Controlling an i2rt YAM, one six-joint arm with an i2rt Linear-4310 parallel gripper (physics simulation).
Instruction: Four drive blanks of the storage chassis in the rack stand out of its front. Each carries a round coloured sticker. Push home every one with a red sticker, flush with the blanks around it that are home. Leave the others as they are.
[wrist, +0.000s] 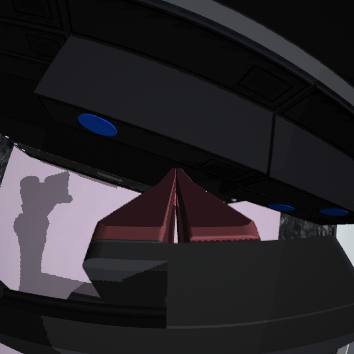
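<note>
My gripper (175, 176) is shut and holds nothing; its dark red fingertips meet at the dark underside of the chassis front, in the middle of the view. Whether they touch it I cannot tell. A drive blank (160, 102) with a blue sticker (97, 125) at its left end stands out of the front above and left of the fingertips. To the right, past a narrow seam, another part that stands out (312, 155) carries two blue stickers (281, 207) (334, 212); whether it is one blank or two I cannot tell. No red sticker shows; the fingers cover part of the chassis front.
Dark blanks with square outlines (265, 84) lie farther back along the top. A grey rail or edge (260, 35) curves across the upper right. A pale pink surface (100, 215) with the arm's shadow shows at the left, and dark speckled material (305, 229) at the right.
</note>
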